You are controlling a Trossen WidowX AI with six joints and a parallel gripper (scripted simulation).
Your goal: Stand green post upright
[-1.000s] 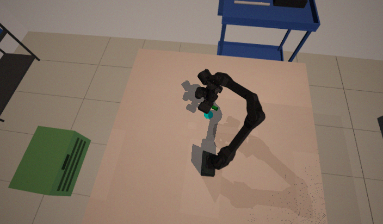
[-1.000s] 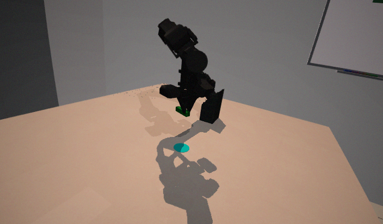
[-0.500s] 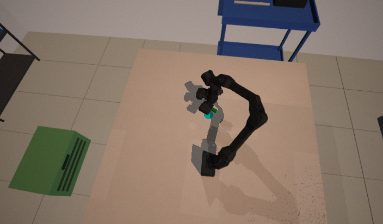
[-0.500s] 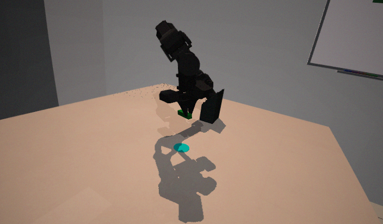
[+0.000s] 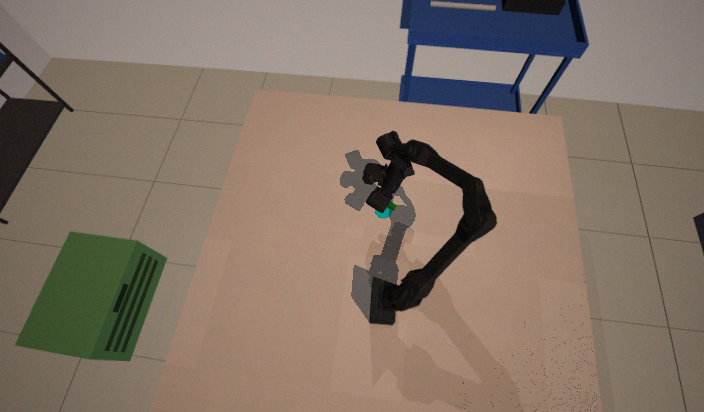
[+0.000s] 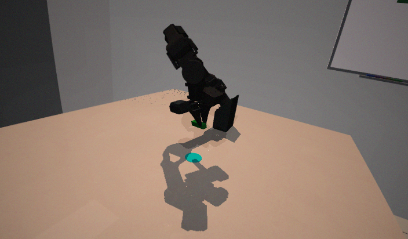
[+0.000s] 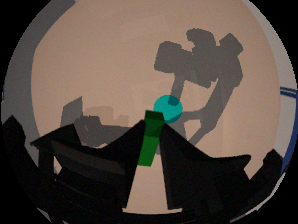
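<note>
Now: gripper tip 10 mm short of the cyan circle, 10 mm to the left of it and 120 mm above it. Also, from my gripper tip: green post: 10 mm behind, 20 mm to the right, 10 mm below.
</note>
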